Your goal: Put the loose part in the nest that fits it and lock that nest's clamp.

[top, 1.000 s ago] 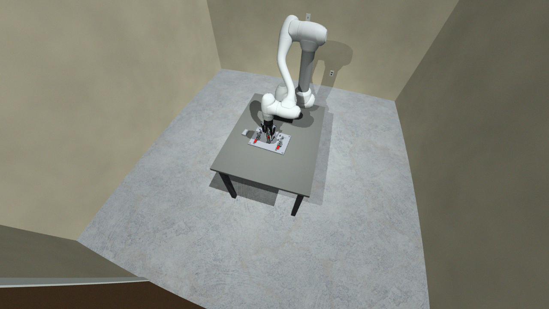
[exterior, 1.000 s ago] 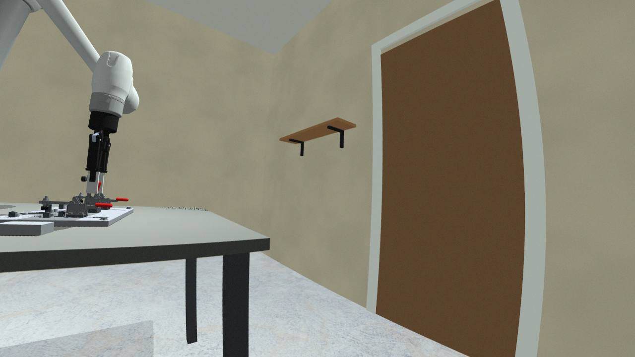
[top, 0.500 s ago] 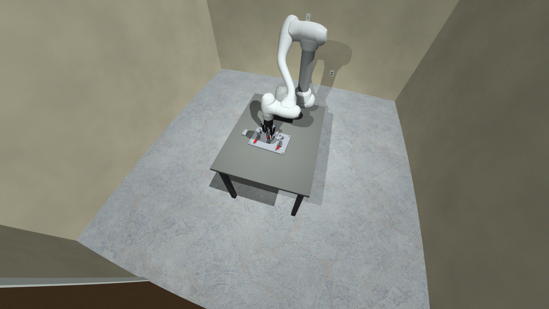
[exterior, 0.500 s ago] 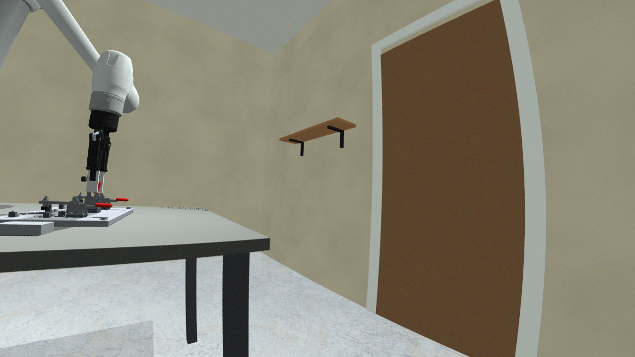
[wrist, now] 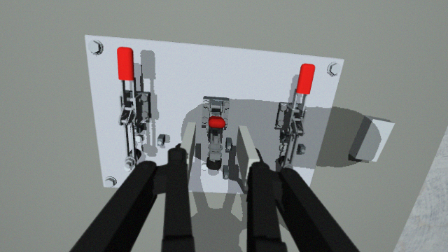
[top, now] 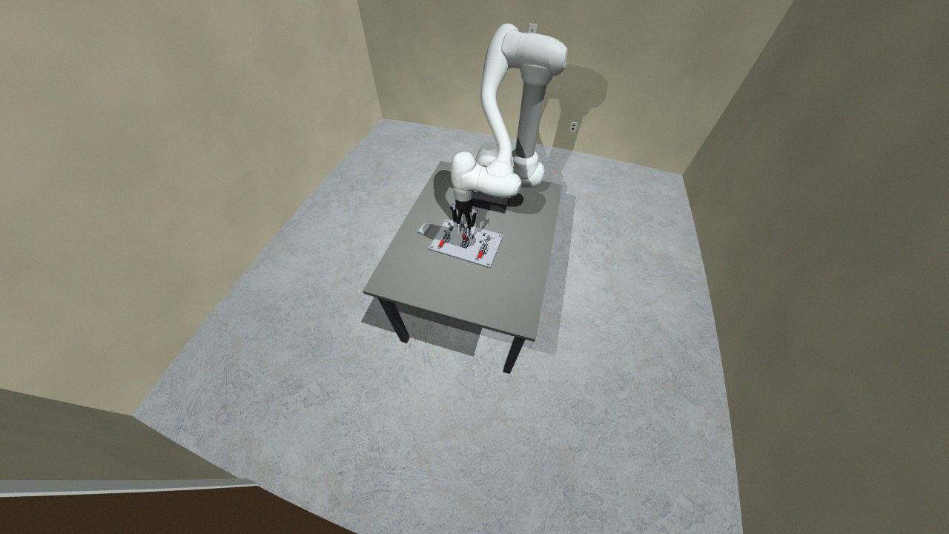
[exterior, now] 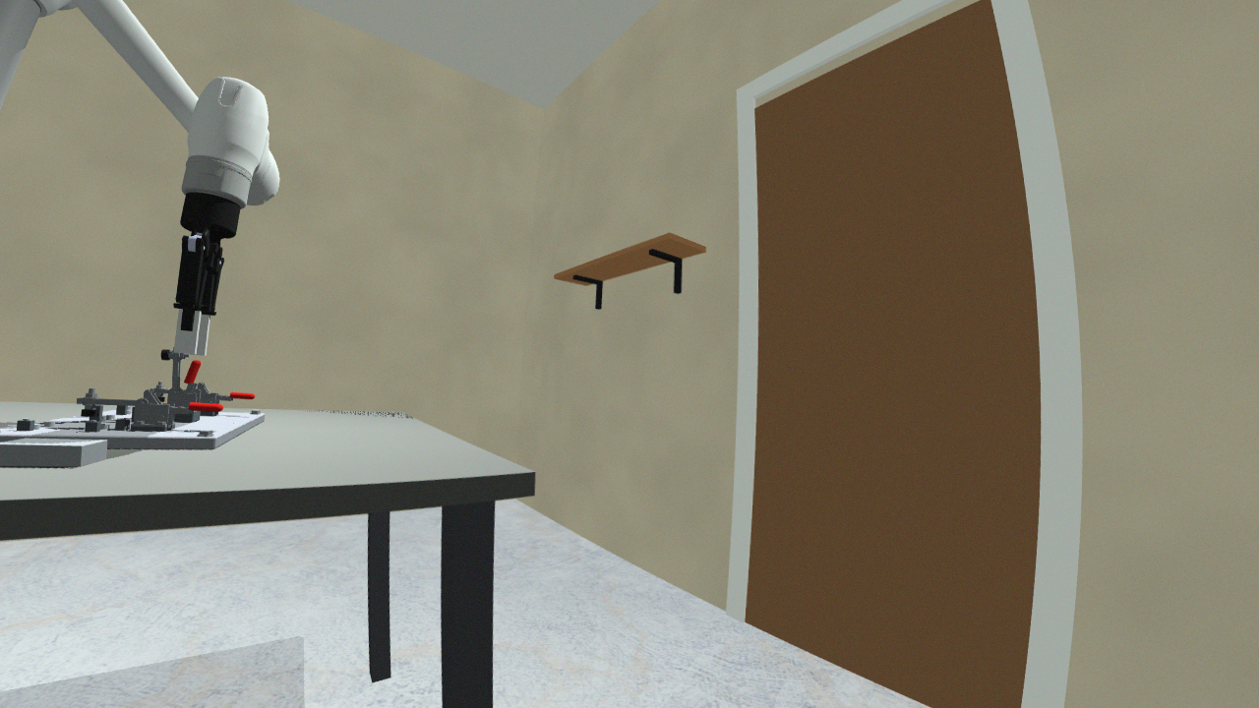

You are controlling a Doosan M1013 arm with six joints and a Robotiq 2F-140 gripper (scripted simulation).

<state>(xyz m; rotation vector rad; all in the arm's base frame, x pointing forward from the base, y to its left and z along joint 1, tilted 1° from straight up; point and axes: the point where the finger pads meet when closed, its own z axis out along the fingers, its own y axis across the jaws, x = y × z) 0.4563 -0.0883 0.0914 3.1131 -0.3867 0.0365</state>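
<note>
Now: the grey block part 24 cm to the right of my hand, 14 cm below it and 10 cm behind it. Round my hand: white fixture plate (14 cm below, 3 cm behind, 1 cm to the left).
</note>
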